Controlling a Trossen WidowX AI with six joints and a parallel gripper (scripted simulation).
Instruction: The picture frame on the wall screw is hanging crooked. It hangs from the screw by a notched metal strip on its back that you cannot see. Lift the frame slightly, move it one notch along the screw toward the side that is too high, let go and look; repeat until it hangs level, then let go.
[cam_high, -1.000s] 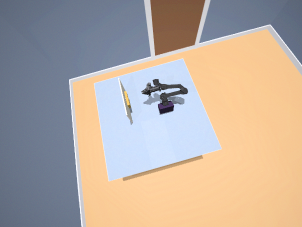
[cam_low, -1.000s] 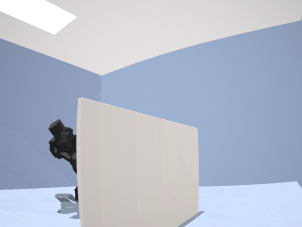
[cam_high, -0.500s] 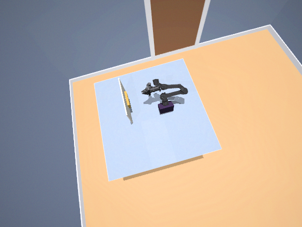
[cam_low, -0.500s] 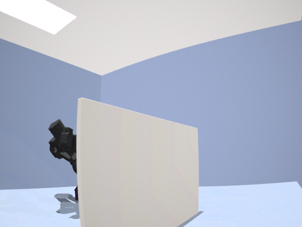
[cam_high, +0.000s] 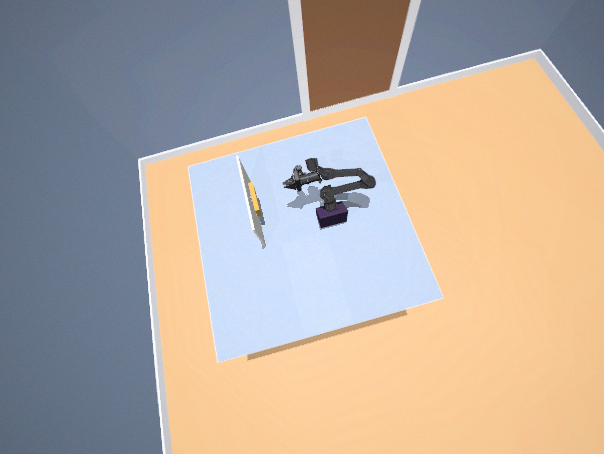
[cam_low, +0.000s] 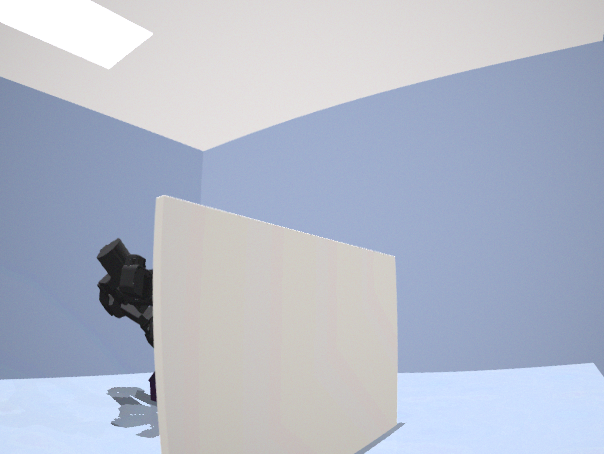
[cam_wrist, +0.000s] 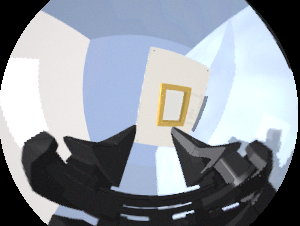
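Right now the yellow picture frame is 19 cm ahead of my gripper tip, 9 cm below it and 2 cm to the right of it. Round my gripper tip: panel 20 cm ahead, 10 cm below, 2 cm to the right.
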